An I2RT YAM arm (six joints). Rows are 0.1 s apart.
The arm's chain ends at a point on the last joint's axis. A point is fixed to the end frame.
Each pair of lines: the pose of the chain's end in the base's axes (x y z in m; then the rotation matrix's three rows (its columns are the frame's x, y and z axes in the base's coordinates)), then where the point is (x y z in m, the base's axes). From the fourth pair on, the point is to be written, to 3 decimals.
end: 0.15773 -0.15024 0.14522; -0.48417 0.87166 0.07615; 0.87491 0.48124 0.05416; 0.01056 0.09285 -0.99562
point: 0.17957 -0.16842 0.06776
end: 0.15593 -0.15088 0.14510; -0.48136 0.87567 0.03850; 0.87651 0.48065 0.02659; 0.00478 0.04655 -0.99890
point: 0.17478 -0.17125 0.06740
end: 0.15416 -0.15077 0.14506; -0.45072 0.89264 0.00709; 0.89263 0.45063 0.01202; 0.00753 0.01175 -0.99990
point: 0.16978 -0.17281 0.06710
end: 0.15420 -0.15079 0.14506; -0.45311 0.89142 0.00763; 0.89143 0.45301 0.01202; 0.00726 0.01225 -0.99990
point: 0.170 -0.173 0.067
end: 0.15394 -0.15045 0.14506; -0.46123 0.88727 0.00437; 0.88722 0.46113 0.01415; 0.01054 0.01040 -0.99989
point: 0.170 -0.172 0.067
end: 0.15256 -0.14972 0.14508; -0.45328 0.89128 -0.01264; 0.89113 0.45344 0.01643; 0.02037 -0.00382 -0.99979
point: 0.167 -0.171 0.067
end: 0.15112 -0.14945 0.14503; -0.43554 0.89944 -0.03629; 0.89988 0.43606 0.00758; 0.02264 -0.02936 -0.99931
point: 0.163 -0.172 0.067
